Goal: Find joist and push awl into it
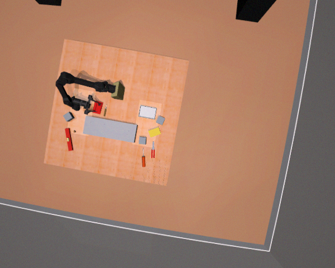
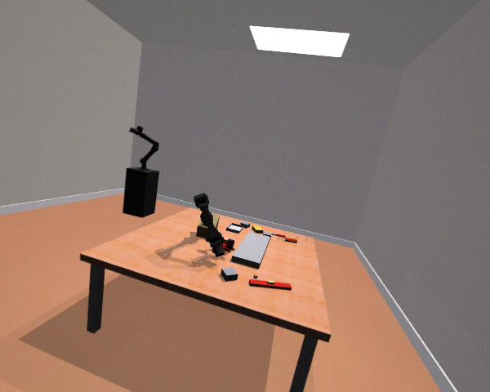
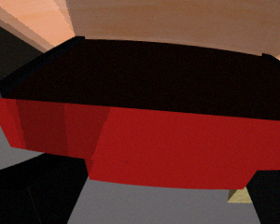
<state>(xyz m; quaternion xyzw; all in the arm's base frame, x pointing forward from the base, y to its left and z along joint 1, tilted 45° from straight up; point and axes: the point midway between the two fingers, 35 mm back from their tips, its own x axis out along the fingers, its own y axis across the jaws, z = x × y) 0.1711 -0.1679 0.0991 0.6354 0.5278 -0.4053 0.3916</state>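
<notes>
The red stud finder is 10 mm below my gripper tip and 10 mm behind it. The rest, counted from my gripper tip: white tray: 480 mm to the left, 50 mm below, 20 mm behind; red level: 350 mm ahead, 290 mm to the right, 50 mm below; awl: 50 mm to the left, 50 mm below.
</notes>
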